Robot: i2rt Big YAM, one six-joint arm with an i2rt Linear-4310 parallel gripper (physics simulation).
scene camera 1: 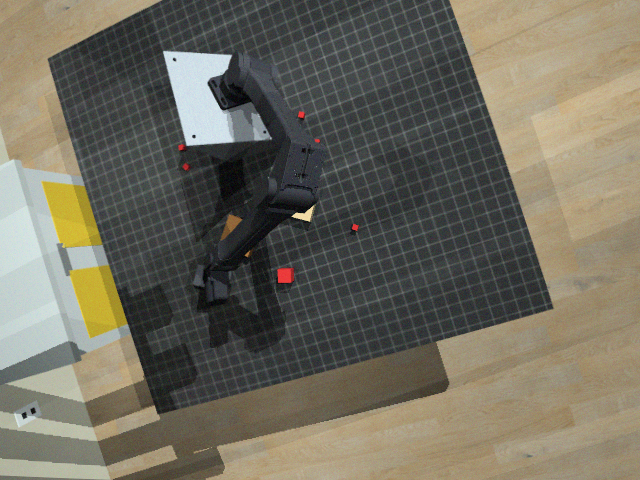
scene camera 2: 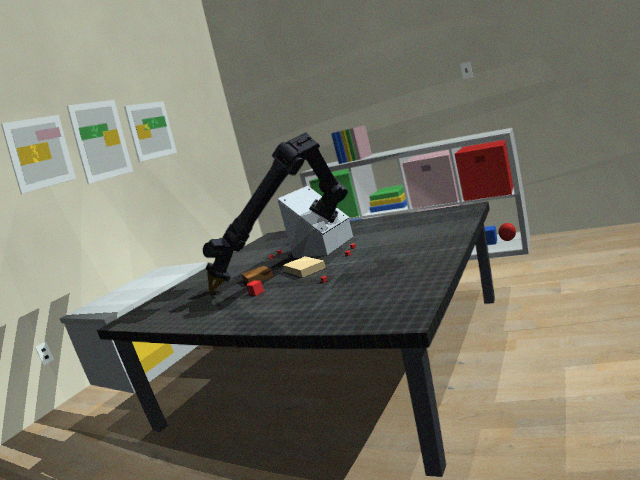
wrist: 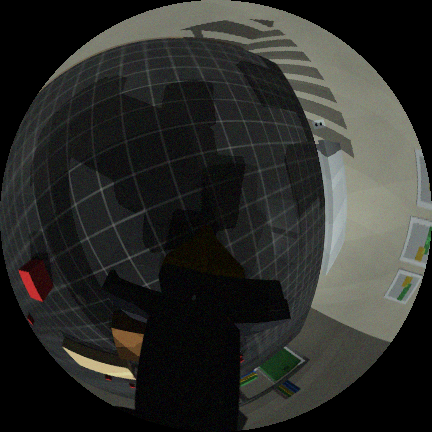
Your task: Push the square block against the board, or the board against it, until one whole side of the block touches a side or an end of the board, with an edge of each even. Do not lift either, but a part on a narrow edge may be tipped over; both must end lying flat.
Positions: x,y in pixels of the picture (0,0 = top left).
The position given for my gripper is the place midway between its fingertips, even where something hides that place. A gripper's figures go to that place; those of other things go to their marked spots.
Scene:
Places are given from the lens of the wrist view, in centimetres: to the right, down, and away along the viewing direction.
my gripper (wrist: 205,229): -1, 1, 15
brown square block (wrist: 127,332): -10, 14, 9
pale tan board (wrist: 111,364): -19, 27, 7
The marked spots on the pale tan board and the brown square block are 16 cm apart.

